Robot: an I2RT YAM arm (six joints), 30 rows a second.
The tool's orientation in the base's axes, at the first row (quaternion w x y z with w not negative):
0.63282 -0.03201 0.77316 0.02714
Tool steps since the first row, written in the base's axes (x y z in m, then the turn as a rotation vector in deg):
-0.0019 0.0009 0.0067 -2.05 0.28 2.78
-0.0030 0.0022 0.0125 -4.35 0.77 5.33
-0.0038 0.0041 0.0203 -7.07 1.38 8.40
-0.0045 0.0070 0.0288 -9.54 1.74 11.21
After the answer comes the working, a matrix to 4 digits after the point.
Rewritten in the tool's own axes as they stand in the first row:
-0.0062 0.0011 -0.0031 -2.33 0.45 -2.53
-0.0117 0.0025 -0.0052 -4.38 1.14 -5.24
-0.0192 0.0044 -0.0074 -6.86 1.98 -8.45
-0.0275 0.0074 -0.0095 -9.14 2.55 -11.39

The tool's axes in the first row as the columns of a matrix, in the base's axes (rounded; the answer above uses it unrounded):
-0.1970 -0.0838 0.9768
-0.0151 0.9965 0.0825
-0.9803 0.0015 -0.1976

